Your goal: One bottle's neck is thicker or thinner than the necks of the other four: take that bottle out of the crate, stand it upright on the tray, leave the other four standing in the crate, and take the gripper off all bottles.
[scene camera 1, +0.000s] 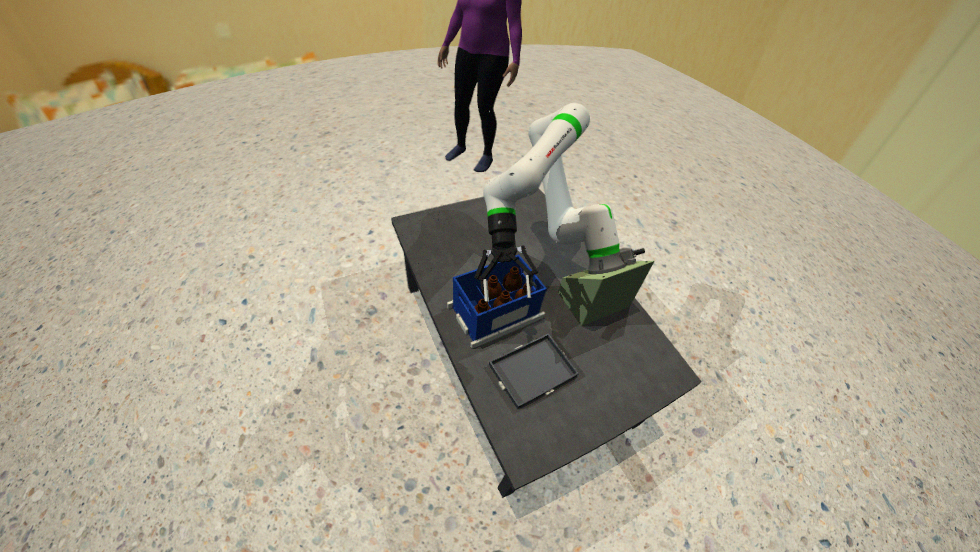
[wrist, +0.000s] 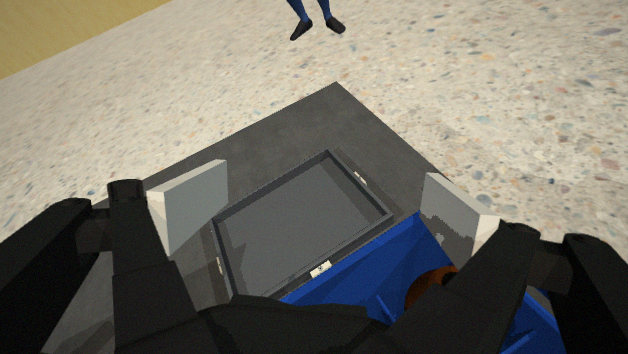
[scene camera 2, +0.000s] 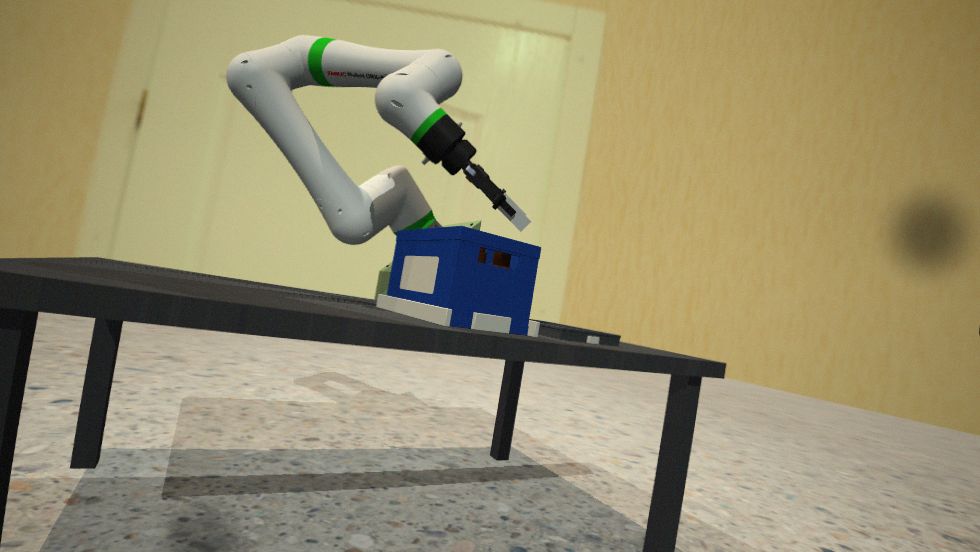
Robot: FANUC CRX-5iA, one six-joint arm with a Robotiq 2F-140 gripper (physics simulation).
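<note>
In scene camera 2 you'd find my gripper (scene camera 2: 523,222), which is open and holds nothing, and there's also a dark tray (scene camera 2: 549,329). In the wrist view you'd see my gripper again (wrist: 322,188).
</note>
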